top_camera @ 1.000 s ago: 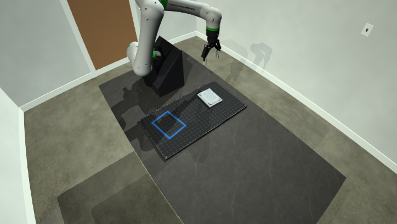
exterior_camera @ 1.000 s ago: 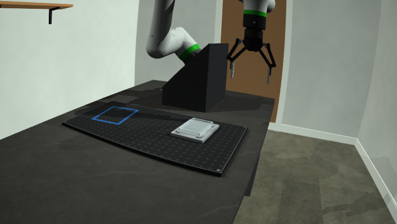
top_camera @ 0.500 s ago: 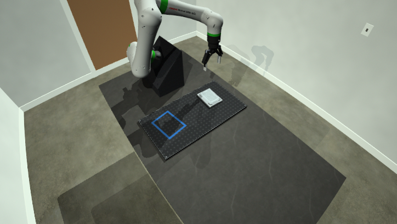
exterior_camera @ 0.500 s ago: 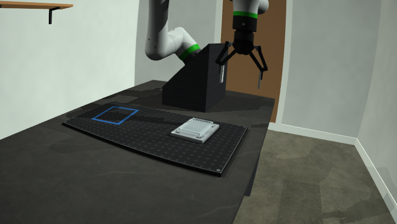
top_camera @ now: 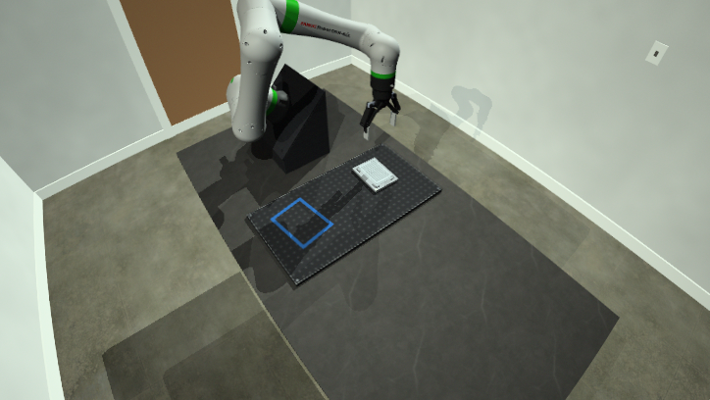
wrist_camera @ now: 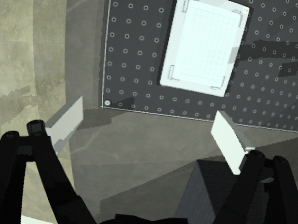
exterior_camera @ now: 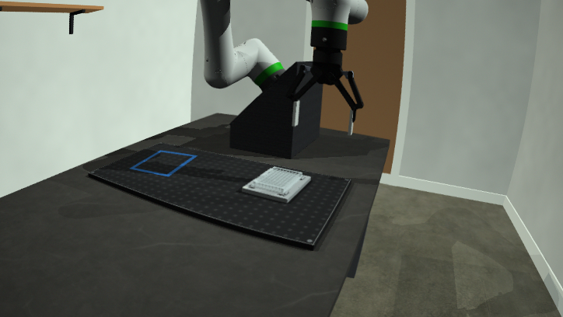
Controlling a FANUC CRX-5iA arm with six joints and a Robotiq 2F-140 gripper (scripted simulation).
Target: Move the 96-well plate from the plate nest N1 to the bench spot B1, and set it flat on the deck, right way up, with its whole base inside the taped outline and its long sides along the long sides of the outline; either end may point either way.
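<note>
The white 96-well plate is 14 cm below my hand, 8 cm to the right of it and 8 cm ahead of it. Round my hand: grey plate nest: 15 cm below, 8 cm to the right, 8 cm ahead.
</note>
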